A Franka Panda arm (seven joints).
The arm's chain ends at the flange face. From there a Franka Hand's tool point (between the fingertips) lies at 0.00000 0.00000 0.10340 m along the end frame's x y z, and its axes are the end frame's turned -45 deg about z.
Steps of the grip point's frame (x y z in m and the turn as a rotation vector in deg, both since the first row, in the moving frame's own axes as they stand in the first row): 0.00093, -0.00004, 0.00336, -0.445, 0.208, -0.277; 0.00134, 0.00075, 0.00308, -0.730, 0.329, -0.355; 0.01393, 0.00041, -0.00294, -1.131, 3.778, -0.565; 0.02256, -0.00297, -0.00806, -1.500, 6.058, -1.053; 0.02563, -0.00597, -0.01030, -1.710, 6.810, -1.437
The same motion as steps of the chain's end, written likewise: -0.00020, -0.00099, 0.00336, -0.168, 0.462, -0.277; 0.00012, -0.00092, 0.00309, -0.284, 0.749, -0.355; 0.00390, -0.00615, -0.00270, 1.872, 3.471, -0.565; 0.00428, -0.01216, -0.00745, 3.223, 5.344, -1.053; 0.00314, -0.01572, -0.00952, 3.606, 6.025, -1.437
